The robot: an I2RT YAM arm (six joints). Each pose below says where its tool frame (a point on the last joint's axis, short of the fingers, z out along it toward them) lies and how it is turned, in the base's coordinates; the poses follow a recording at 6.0 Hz.
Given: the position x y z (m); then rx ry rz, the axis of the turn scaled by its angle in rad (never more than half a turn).
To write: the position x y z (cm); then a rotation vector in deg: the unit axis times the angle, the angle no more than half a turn. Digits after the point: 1 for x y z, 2 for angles.
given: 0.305, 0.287, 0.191, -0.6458, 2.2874, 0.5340
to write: 30.5, 28.7, 19.1, -37.00, 131.06, 30.60
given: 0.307, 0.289, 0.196, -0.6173, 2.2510, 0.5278
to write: 30.7, 28.9, 19.6, -35.37, 128.97, 30.24
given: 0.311, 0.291, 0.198, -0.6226, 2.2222, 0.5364
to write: 31.1, 29.1, 19.8, -35.67, 127.32, 30.73
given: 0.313, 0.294, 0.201, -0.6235, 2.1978, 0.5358
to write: 31.3, 29.4, 20.1, -35.72, 125.92, 30.70
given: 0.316, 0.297, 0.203, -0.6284, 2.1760, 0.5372
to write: 31.6, 29.7, 20.3, -36.00, 124.68, 30.78
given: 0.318, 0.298, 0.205, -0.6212, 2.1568, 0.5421
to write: 31.8, 29.8, 20.5, -35.59, 123.58, 31.06
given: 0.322, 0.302, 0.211, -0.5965, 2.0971, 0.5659
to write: 32.2, 30.2, 21.1, -34.18, 120.15, 32.42
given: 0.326, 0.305, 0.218, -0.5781, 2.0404, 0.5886
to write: 32.6, 30.5, 21.8, -33.12, 116.91, 33.72
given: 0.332, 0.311, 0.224, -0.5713, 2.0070, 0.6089
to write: 33.2, 31.1, 22.4, -32.73, 114.99, 34.89
